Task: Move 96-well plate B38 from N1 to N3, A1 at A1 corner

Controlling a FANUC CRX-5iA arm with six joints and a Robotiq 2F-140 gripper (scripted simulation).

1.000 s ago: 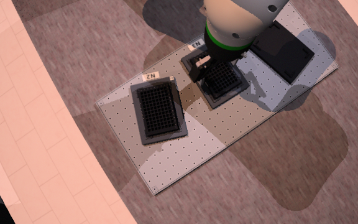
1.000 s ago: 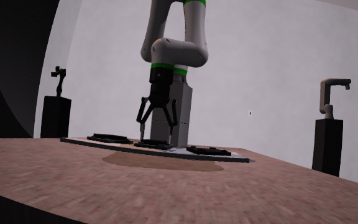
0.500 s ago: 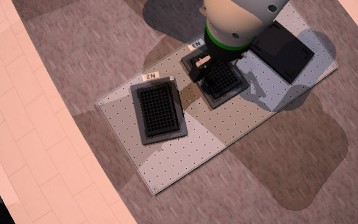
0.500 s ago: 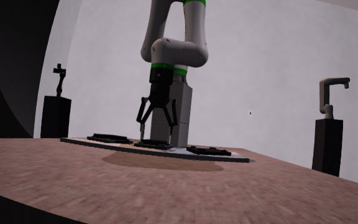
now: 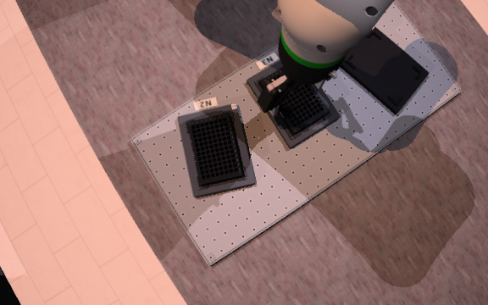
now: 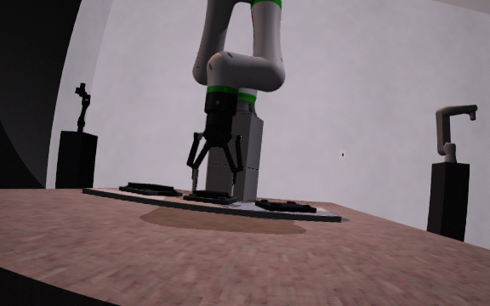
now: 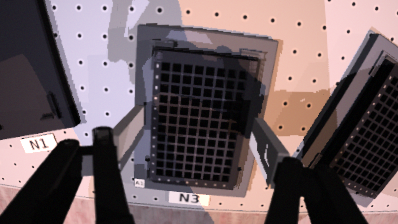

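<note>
Now: hand 40 mm above the landing nest N3. The rest, counted from my hand: A1 mark (70 mm behind, 60 mm to the left, 30 mm below); then N2 label (90 mm behind, 150 mm to the right, 40 mm below); then N3 label (100 mm behind, 40 mm below).
</note>
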